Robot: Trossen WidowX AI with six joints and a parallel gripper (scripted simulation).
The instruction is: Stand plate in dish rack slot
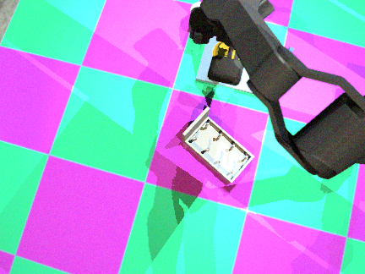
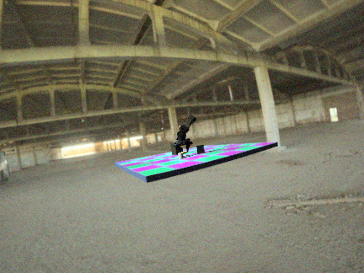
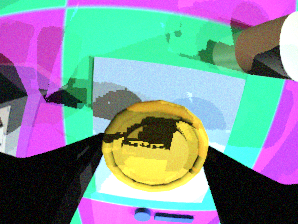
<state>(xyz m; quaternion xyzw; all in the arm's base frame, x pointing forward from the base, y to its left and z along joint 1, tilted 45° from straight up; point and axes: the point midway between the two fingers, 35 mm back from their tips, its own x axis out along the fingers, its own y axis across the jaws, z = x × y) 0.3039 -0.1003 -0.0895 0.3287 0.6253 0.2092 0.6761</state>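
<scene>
My gripper tip is 30 mm above the pale blue mat, 20 mm past it and 10 mm to the left of it. Also, from my gripper tip: white dish rack (200 mm to the left, 10 mm below); yellow plate (10 mm above); cream cylinder (90 mm to the right, 70 mm ahead, 10 mm below).
</scene>
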